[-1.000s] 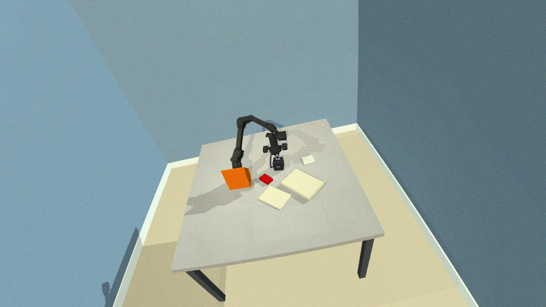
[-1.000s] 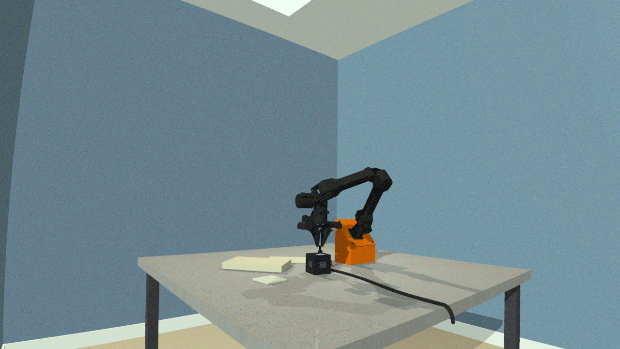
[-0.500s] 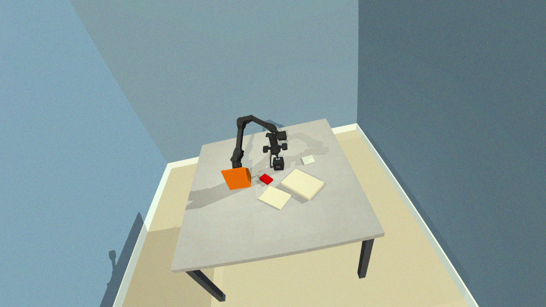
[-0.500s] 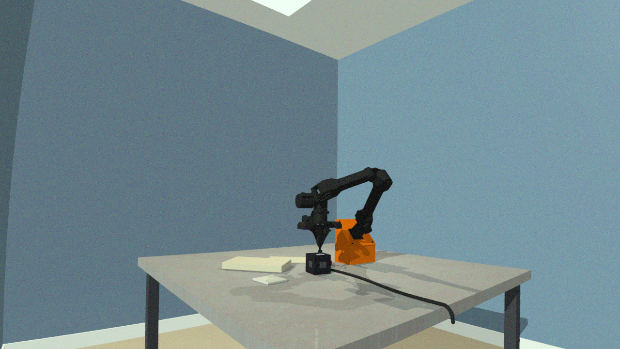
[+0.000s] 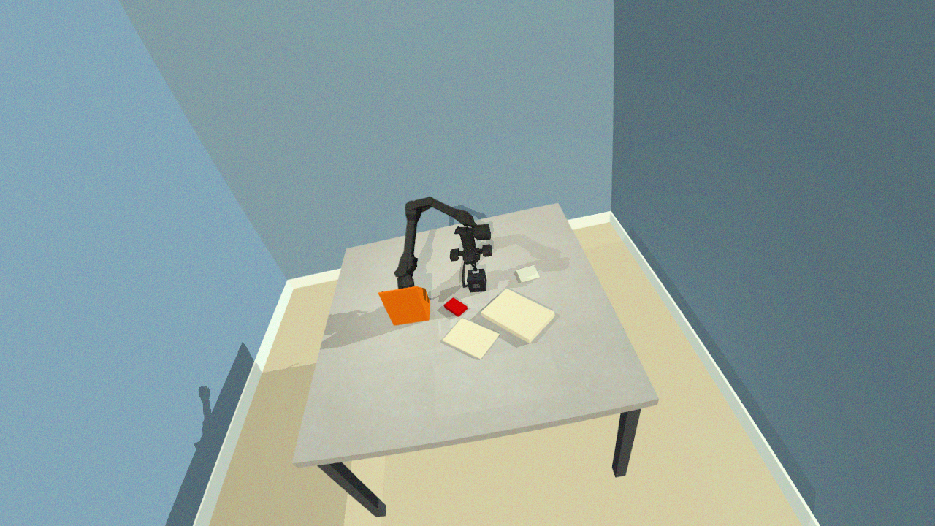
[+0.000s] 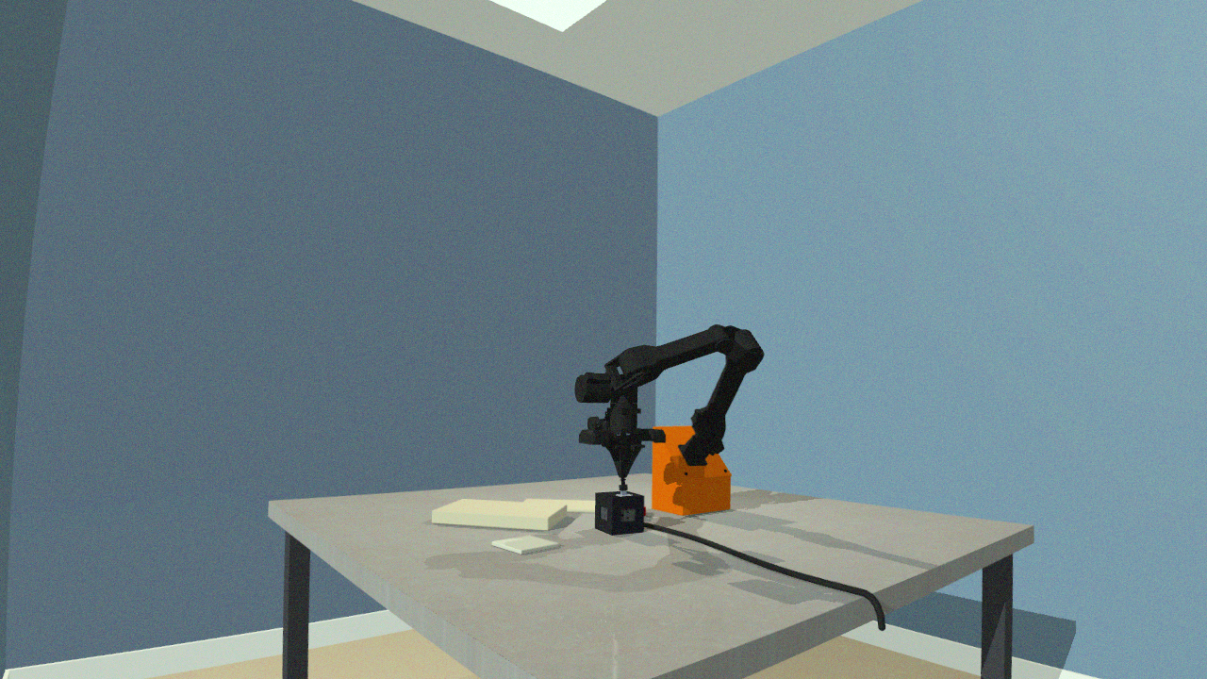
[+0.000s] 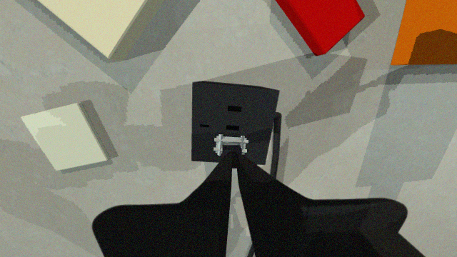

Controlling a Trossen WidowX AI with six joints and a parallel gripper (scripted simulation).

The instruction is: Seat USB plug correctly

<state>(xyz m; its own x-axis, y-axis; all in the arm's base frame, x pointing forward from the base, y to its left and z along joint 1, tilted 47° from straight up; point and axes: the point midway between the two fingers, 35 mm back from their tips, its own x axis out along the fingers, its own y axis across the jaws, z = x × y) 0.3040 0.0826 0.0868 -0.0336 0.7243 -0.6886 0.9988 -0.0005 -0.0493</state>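
Now: gripper tip 10 mm to the right of the silver-framed usb socket and 40 mm above it. Also, from my gripper tip: usb plug: 20 mm below; small cream tile: 240 mm ahead, 20 mm to the left, 110 mm below; red block: 110 mm behind, 140 mm to the right, 100 mm below.
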